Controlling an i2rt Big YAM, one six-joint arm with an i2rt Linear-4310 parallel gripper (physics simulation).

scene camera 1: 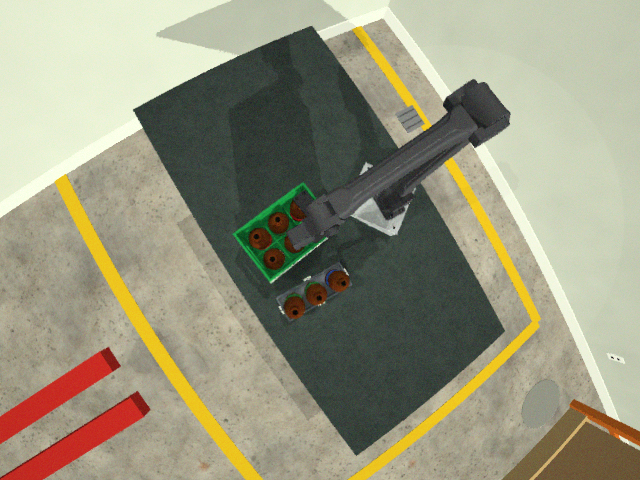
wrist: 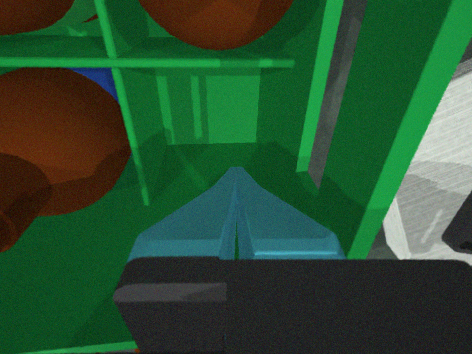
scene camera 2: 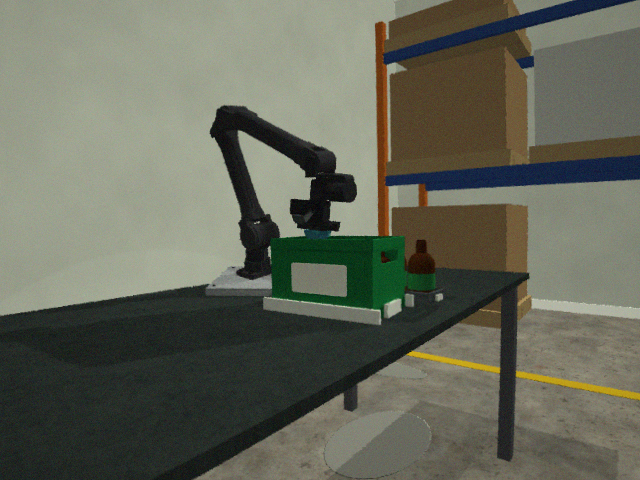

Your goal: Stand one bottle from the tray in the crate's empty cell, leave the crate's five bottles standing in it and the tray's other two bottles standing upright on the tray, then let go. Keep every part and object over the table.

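Where they show: gripper, fingertip midpoint: (wrist: 236,177); arm's base, origin of the base link: (scene camera 1: 388,203) (scene camera 2: 258,272).
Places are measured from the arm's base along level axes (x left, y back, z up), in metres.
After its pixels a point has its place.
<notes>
The green crate (scene camera 1: 268,210) {z 0.121, x -0.157, y -0.428 m} (scene camera 2: 356,258) {z 0.086, x -0.147, y -0.521 m} (wrist: 410,132) {z 0.127, x -0.096, y -0.276 m} holds brown bottles, among them one at its left corner (scene camera 1: 260,238) {z 0.114, x -0.091, y -0.491 m}, one beside it (scene camera 1: 278,222) {z 0.114, x -0.110, y -0.418 m} and one at the front (scene camera 1: 273,258) {z 0.115, x -0.017, y -0.484 m}. Two others are partly covered by the arm. My gripper (scene camera 2: 317,235) (wrist: 236,177) {z 0.070, x -0.042, y -0.301 m} is shut and empty, pointing down into the crate; its tips are hidden by the crate wall in scene camera 2. In the wrist view it is beside a blue-labelled bottle (wrist: 55,135) {z 0.071, x -0.054, y -0.381 m}, over a cell without a bottle. Three bottles (scene camera 1: 294,308) {z 0.110, x 0.153, y -0.500 m} (scene camera 1: 316,293) {z 0.091, x 0.149, y -0.417 m} (scene camera 1: 338,281) {z 0.091, x 0.151, y -0.334 m} stand upright on the grey tray (scene camera 1: 324,275) (scene camera 2: 426,296) {z -0.032, x 0.115, y -0.546 m}.
White strips (scene camera 2: 320,310) {z -0.033, x -0.173, y -0.438 m} lie along the crate's base. The arm's pale base plate (scene camera 1: 382,222) {z 0.001, x 0.055, y -0.060 m} (scene camera 2: 232,286) {z -0.024, x -0.132, y -0.042 m} is on the table (scene camera 1: 403,320) {z -0.049, x 0.459, y -0.152 m} (scene camera 2: 103,387) {z -0.048, x -0.650, y -0.485 m}, right of the crate in scene camera 1. The tray lies close beside the crate, near the table's edge.
</notes>
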